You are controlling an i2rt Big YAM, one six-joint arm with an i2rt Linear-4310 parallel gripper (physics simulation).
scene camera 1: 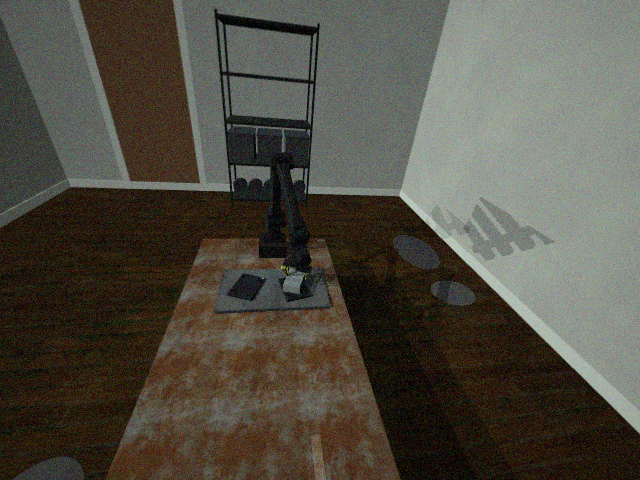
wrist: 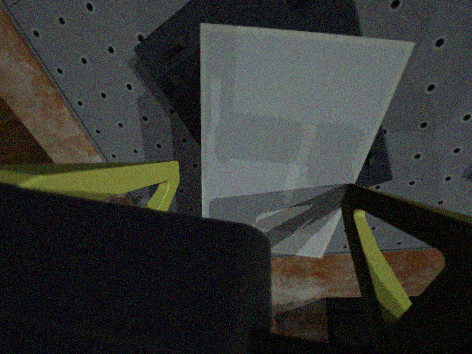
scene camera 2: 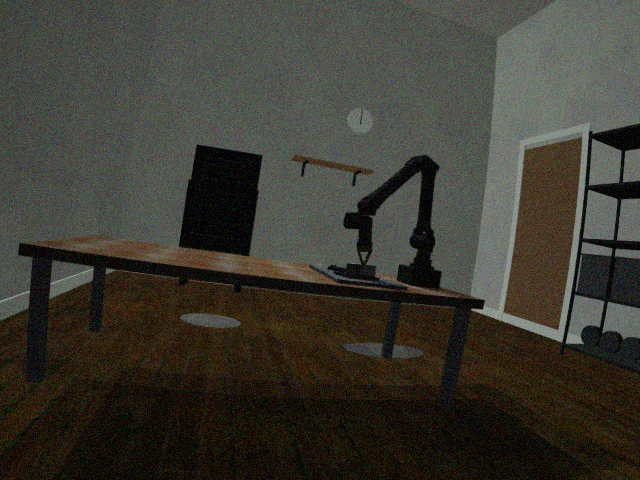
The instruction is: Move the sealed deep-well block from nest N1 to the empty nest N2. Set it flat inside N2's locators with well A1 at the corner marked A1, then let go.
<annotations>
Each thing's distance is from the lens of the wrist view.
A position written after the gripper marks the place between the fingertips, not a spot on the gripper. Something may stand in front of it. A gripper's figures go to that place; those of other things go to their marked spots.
gripper (wrist: 259, 182): 0.12 m
pale grey block (wrist: 288, 117): 0.10 m
</annotations>
